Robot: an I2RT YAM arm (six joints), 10 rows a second.
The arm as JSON. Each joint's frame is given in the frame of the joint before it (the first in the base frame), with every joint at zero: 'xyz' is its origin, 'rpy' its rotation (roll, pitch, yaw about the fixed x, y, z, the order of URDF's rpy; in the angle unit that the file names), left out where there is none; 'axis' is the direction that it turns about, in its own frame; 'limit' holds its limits. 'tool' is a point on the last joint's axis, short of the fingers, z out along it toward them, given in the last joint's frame.
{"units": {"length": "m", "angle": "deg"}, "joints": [
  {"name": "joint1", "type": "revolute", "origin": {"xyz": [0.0, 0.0, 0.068]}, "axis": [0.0, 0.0, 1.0], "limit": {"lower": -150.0, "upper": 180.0}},
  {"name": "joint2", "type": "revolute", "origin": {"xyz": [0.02, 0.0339, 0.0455]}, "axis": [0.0, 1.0, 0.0], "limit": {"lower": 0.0, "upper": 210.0}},
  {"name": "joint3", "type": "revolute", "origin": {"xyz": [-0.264, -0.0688, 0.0]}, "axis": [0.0, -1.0, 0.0], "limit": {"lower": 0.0, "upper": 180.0}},
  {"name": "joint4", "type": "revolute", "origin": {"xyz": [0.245, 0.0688, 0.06]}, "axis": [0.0, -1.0, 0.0], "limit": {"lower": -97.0, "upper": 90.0}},
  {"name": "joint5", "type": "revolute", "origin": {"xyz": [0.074, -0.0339, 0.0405]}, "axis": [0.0, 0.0, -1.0], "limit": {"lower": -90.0, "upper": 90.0}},
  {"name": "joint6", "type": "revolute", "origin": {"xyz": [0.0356, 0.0, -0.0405]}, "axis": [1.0, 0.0, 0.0], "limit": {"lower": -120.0, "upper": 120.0}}
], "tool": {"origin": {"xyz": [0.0, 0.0, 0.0], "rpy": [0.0, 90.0, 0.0]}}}
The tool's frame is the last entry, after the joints.
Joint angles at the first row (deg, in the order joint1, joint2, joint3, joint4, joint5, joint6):
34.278, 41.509, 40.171, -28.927, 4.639, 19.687
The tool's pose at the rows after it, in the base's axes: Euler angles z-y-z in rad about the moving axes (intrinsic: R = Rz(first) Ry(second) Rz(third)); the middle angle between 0 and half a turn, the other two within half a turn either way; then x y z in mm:
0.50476 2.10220 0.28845 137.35 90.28 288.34
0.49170 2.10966 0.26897 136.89 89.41 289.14
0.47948 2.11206 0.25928 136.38 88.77 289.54
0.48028 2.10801 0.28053 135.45 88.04 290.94
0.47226 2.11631 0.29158 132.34 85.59 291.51
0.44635 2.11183 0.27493 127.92 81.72 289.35
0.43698 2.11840 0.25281 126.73 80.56 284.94
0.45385 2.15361 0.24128 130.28 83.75 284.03
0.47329 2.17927 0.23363 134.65 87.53 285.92
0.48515 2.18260 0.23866 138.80 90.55 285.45
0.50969 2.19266 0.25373 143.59 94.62 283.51
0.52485 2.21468 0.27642 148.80 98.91 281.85
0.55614 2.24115 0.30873 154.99 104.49 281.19
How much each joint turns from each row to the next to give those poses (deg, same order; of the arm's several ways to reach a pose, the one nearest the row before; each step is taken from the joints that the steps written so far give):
0.046, 0.446, 0.387, -0.234, 0.018, -0.416
-0.032, -0.012, 0.355, -0.829, 0.593, -0.711
0.054, -0.111, 0.134, -0.419, 0.638, -0.150
-0.041, -0.304, 0.176, -0.243, -0.060, 1.149
-0.021, -0.794, 0.173, -1.469, 0.345, 0.911
0.041, -1.688, -0.867, -0.658, 1.320, -0.185
-0.012, -0.572, -0.971, -0.016, 0.417, -0.940
0.014, 1.895, 0.848, -0.914, -0.968, -0.917
0.009, 2.113, 1.376, -0.668, -1.025, -0.901
-0.084, 1.339, 0.241, 0.950, -0.636, -0.135
-0.024, 1.684, 0.149, 1.026, -1.199, 0.078
0.055, 2.093, 0.623, 0.238, -0.715, 0.899
0.076, 2.601, 1.157, -0.024, -1.413, 0.870

